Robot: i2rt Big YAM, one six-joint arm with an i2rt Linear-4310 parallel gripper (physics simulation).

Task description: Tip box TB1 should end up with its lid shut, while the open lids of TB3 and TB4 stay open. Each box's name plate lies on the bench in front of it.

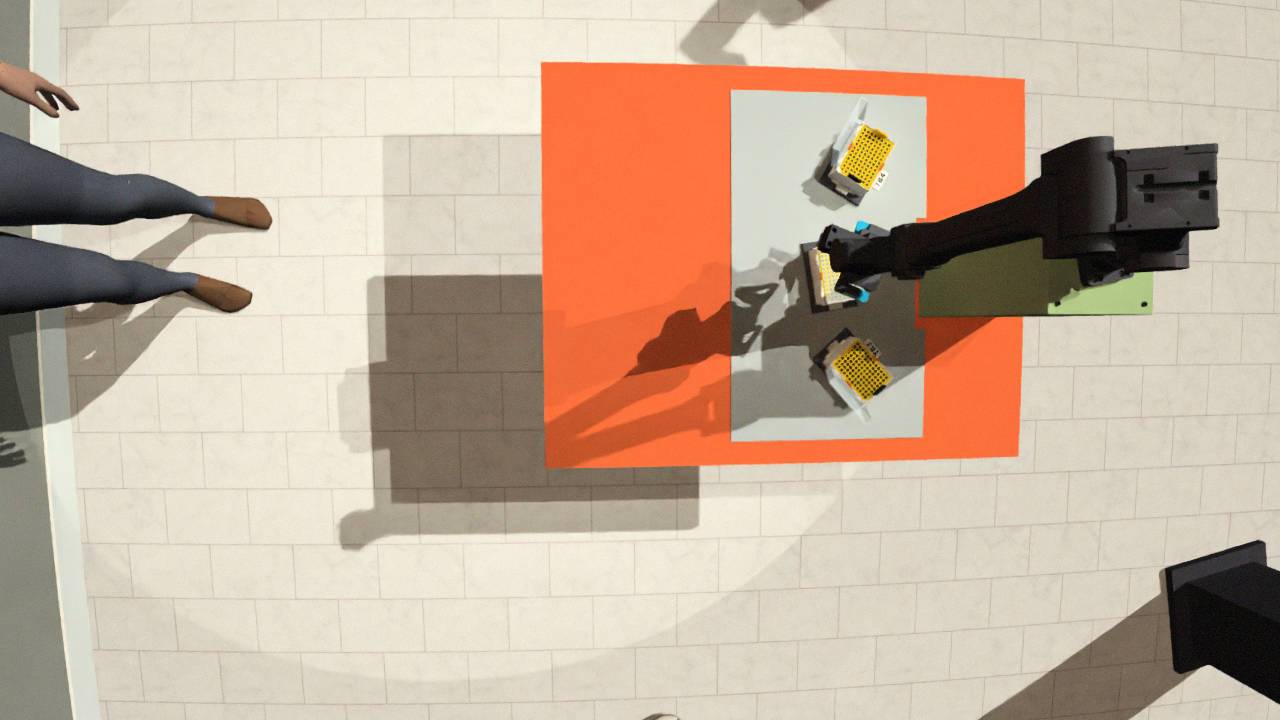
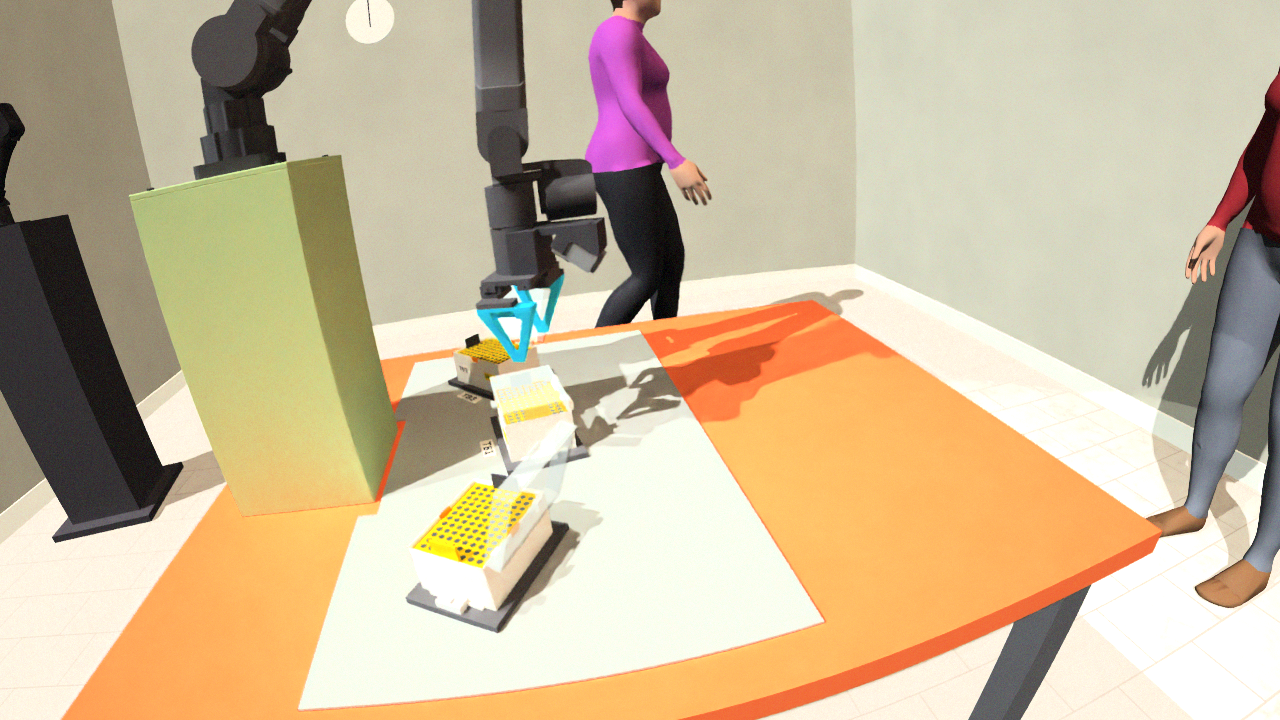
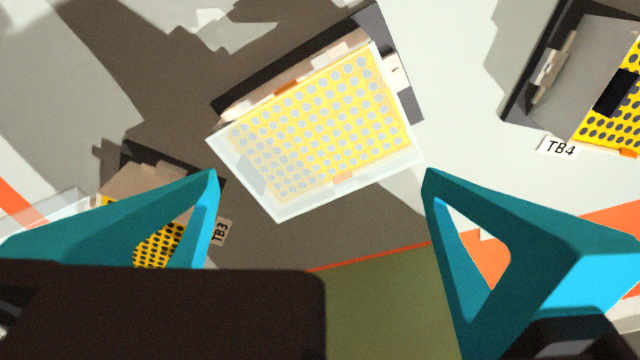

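Seen in the pictures: gripper, fingertip midpoint: (image 2: 532,346) (image 3: 320,179); arm's base, link origin: (image 2: 244,171).
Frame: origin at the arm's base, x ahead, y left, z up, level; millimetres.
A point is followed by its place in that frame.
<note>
Box TB1 (image 1: 827,275) @(x 335, y -42, z -332 mm) (image 2: 535,438) @(x 292, y -102, z -376 mm) (image 3: 320,120) @(x 318, y -55, z -332 mm) is the middle box. Its clear lid lies over the yellow rack; I cannot tell whether it is pressed fully down. Its name plate (image 2: 486,447) @(x 233, y -37, z -408 mm) is on the robot side. TB4 (image 1: 866,156) @(x 193, y -275, z -352 mm) (image 2: 478,523) @(x 194, y -275, z -353 mm) (image 3: 602,131) @(x 196, y -229, z -353 mm) has its clear lid (image 1: 847,134) @(x 266, y -307, z -264 mm) (image 2: 547,465) @(x 261, y -330, z -274 mm) standing open. TB3 (image 1: 861,368) @(x 290, y 168, z -353 mm) (image 2: 492,353) @(x 286, y 163, z -352 mm) (image 3: 135,185) also has its lid (image 1: 845,398) @(x 369, y 207, z -267 mm) (image 3: 45,212) @(x 372, y 152, z -314 mm) open. My gripper (image 1: 861,259) @(x 315, y -54, z -274 mm) (image 2: 531,344) @(x 315, y -54, z -274 mm) (image 3: 320,179) @(x 315, y -54, z -274 mm) is open and empty, above TB1's robot side, apart from the lid.
The boxes stand on a pale mat (image 1: 827,425) @(x 367, y 288, z -409 mm) (image 2: 662,626) @(x 316, y -417, z -410 mm) on the orange bench (image 1: 626,179) @(x 702, y -333, z -412 mm) (image 2: 895,465) @(x 669, y -335, z -413 mm). The green pedestal (image 1: 984,286) @(x 100, y 37, z -169 mm) (image 2: 259,358) @(x -12, y -83, z -205 mm) (image 3: 380,300) @(x 93, y 4, z -351 mm) is close on the robot side. A person in purple (image 2: 626,107) is beyond the bench.
</note>
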